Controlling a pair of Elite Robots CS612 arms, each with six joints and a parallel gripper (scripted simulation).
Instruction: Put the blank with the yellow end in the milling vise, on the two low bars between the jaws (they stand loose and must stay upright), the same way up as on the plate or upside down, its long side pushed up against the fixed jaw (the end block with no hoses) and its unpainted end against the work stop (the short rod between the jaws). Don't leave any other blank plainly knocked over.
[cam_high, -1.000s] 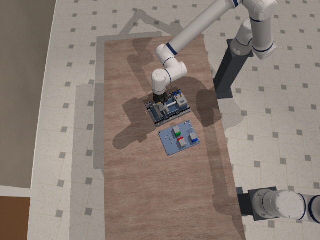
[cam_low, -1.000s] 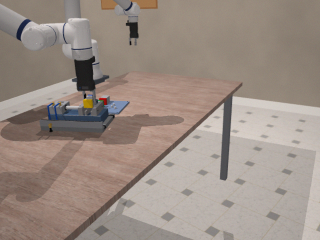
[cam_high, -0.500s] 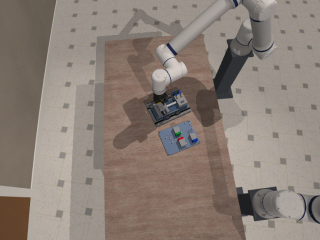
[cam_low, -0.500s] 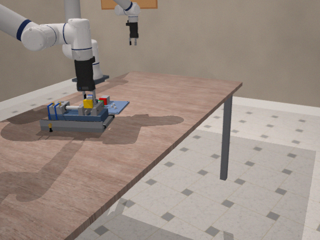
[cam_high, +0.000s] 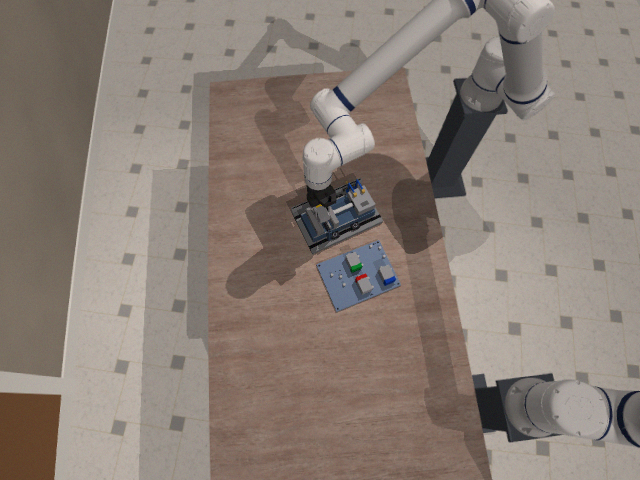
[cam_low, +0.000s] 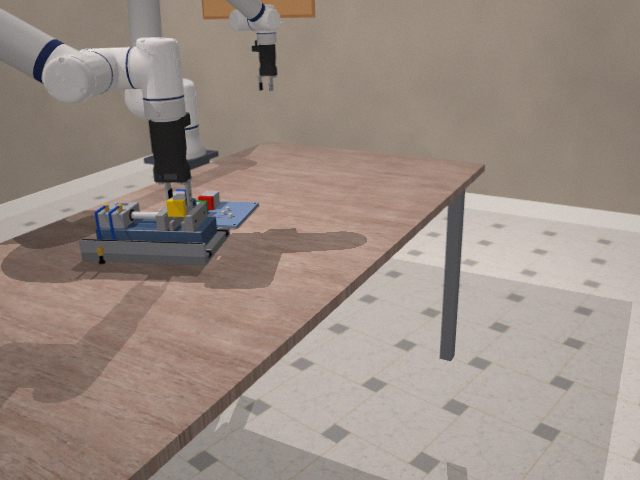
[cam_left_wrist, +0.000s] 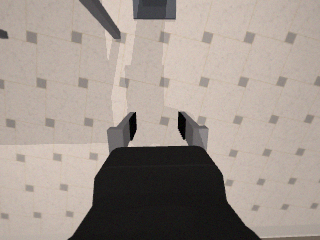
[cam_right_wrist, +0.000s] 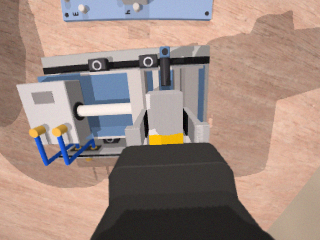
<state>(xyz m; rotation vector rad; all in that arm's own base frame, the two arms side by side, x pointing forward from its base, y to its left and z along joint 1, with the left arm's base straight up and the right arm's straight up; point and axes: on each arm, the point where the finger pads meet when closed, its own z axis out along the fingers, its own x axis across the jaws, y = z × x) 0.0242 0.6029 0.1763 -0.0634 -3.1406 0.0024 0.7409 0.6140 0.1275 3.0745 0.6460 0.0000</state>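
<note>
Now: right hand 2 cm above the yellow-ended blank. Round my right hand: moving jaw 3 cm behind, 1 cm to the right, 5 cm below; fixed jaw 3 cm ahead, 2 cm to the left, 5 cm below; low bar 1 cm behind, 6 cm below.
</note>
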